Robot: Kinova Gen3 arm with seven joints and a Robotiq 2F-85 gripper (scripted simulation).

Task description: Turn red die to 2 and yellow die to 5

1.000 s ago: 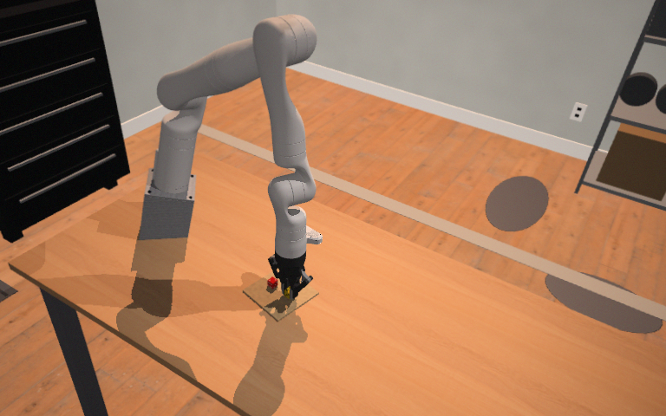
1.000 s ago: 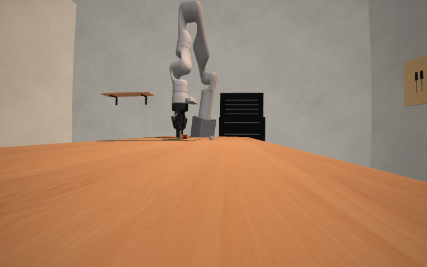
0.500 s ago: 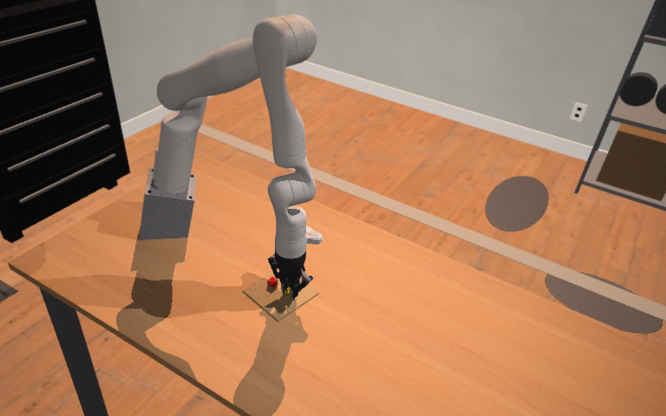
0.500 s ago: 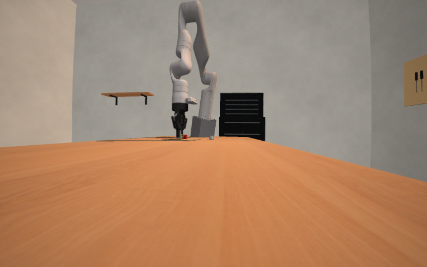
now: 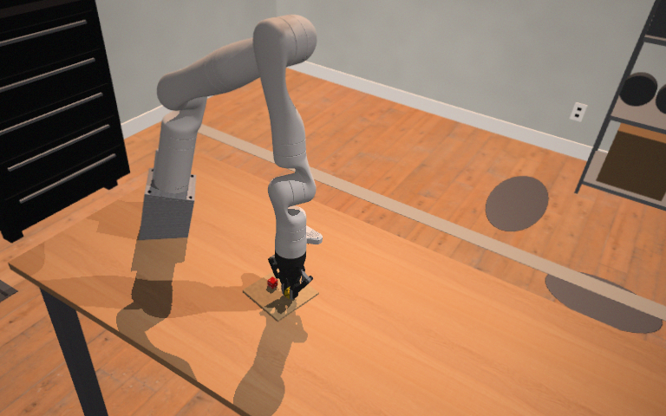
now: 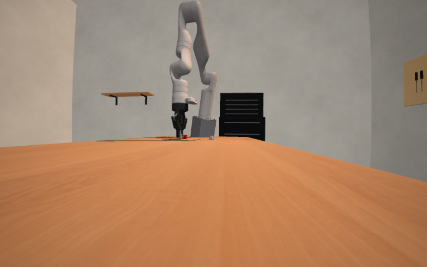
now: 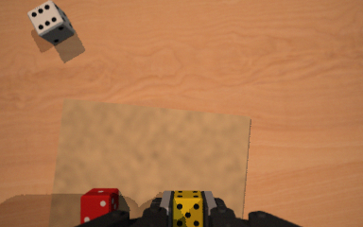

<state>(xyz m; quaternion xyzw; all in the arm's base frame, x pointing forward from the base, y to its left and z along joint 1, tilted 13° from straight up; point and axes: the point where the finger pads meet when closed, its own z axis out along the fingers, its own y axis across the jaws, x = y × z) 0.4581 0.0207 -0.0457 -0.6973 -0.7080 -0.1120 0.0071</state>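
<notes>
The yellow die is 10 mm below my hand. Also, from my hand: white die 100 mm behind, 130 mm to the left, 20 mm below; then tan mat 30 mm behind, 30 mm below; then red die 60 mm behind, 10 mm below.
</notes>
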